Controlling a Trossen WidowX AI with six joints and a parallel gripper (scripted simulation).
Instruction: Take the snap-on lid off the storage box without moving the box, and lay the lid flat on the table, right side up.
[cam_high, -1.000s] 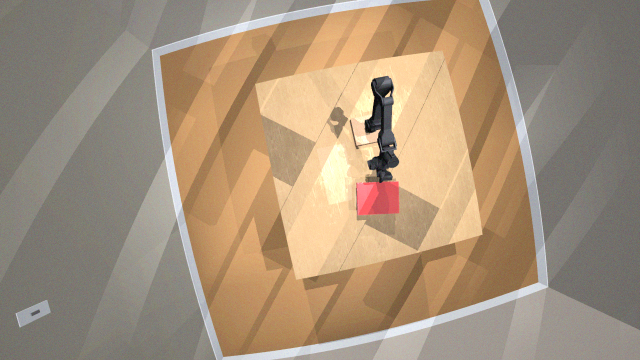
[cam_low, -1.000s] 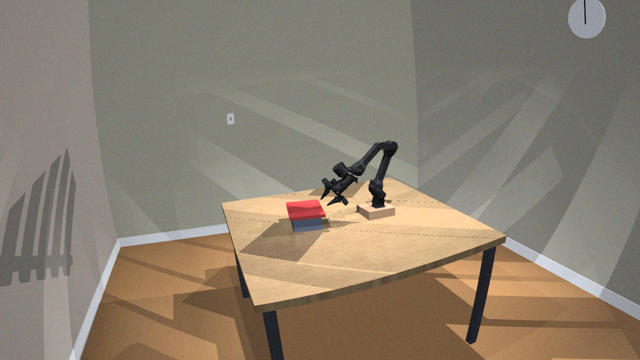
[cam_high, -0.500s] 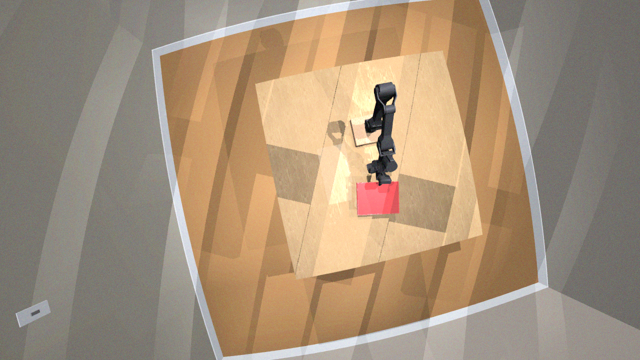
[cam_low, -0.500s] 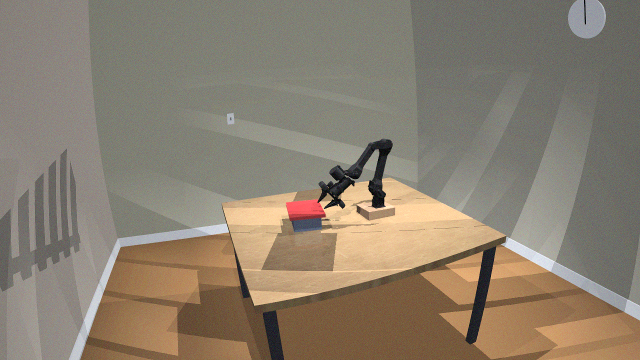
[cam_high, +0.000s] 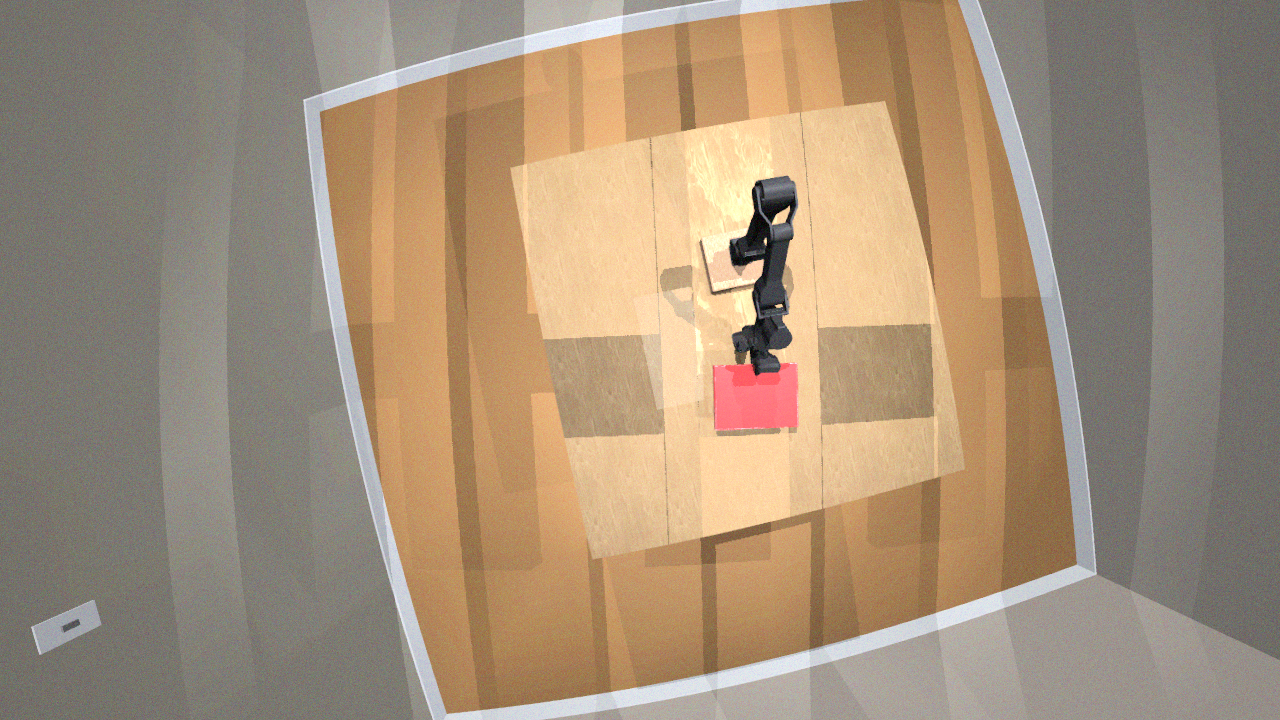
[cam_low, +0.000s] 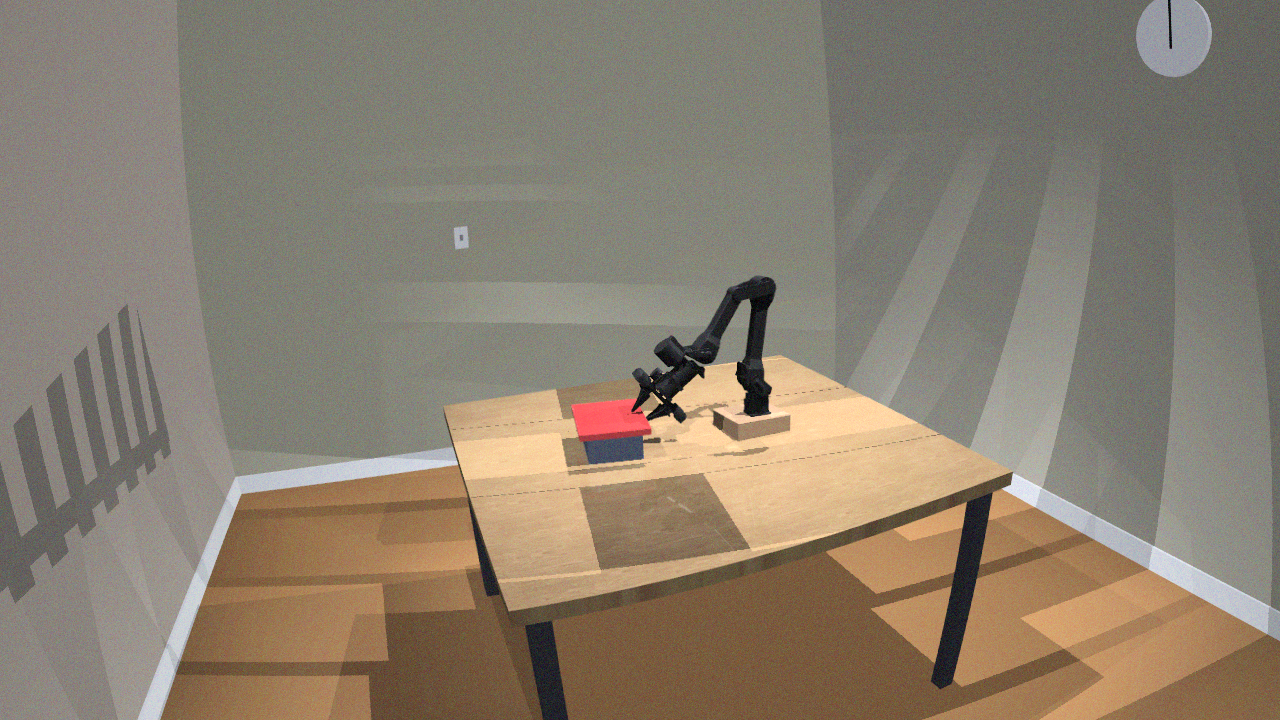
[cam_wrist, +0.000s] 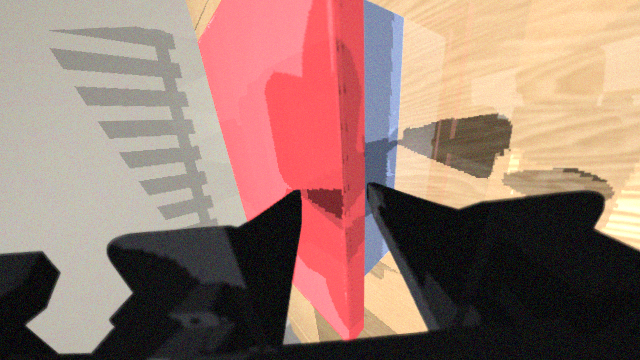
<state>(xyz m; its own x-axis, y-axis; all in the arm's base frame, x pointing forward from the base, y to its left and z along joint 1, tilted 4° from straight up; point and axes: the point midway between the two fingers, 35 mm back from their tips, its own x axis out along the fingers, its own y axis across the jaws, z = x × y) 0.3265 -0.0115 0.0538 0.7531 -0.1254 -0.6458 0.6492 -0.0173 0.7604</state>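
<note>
The red lid lies 80 mm ahead of my gripper tip, 10 mm to the right of it and 10 mm above it. The rest, counted from my gripper tip: blue storage box 80 mm ahead, 40 mm below, 10 mm to the right.
</note>
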